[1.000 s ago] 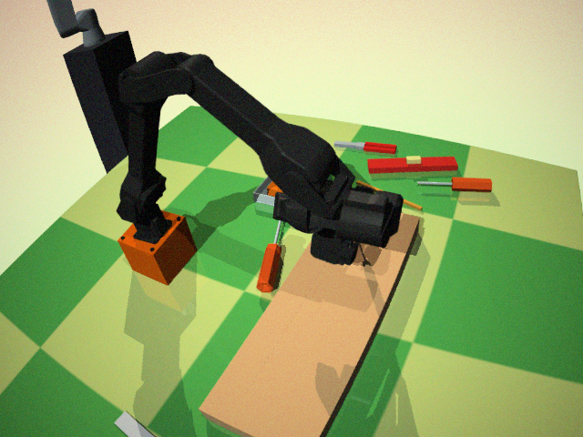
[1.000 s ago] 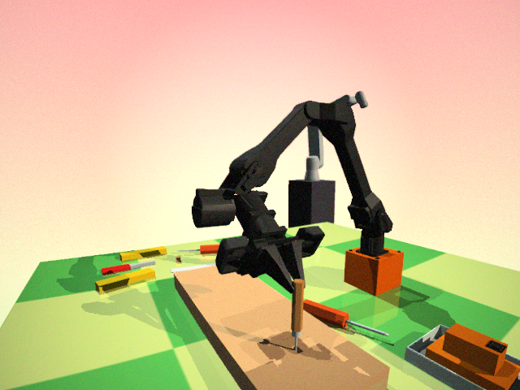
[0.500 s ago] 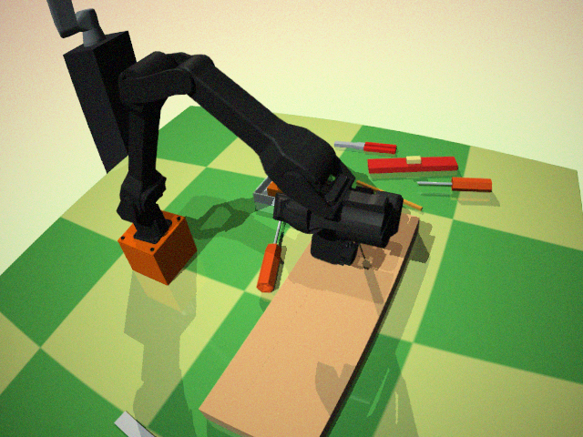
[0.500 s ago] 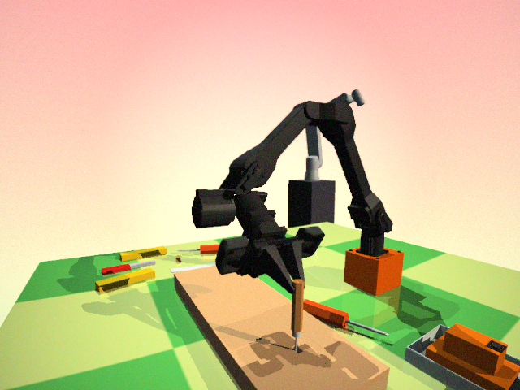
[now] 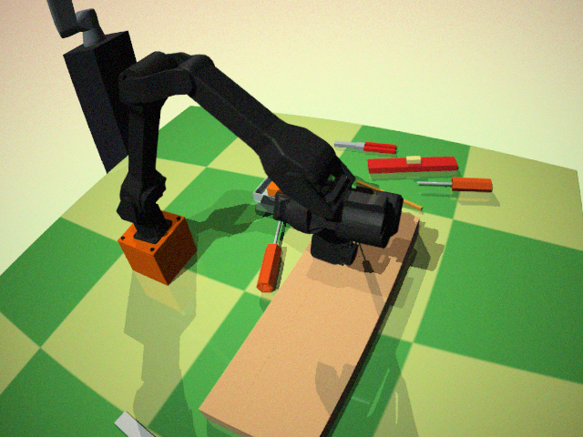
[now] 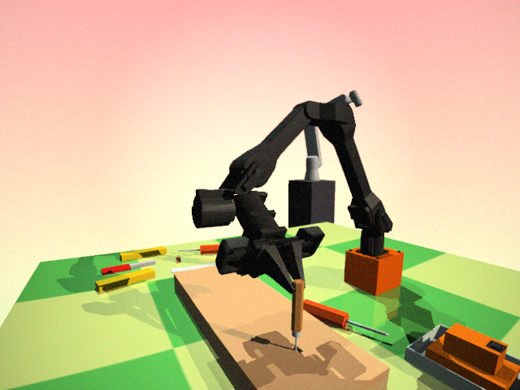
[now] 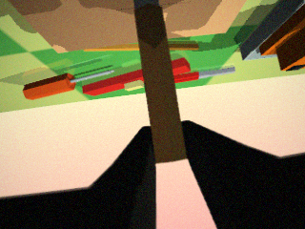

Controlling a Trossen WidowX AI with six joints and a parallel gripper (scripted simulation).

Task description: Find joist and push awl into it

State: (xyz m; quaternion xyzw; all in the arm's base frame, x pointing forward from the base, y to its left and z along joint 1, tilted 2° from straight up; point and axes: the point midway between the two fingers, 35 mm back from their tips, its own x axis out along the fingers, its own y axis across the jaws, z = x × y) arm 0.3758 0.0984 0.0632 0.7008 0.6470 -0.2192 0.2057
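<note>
My gripper tip is now 60 mm above the awl. Round my gripper tip: orange stud finder 210 mm behind, 200 mm to the left, 90 mm below; then grey tray 210 mm behind, 180 mm to the left, 130 mm below; then pencil 10 mm ahead, 200 mm to the left, 140 mm below.
</note>
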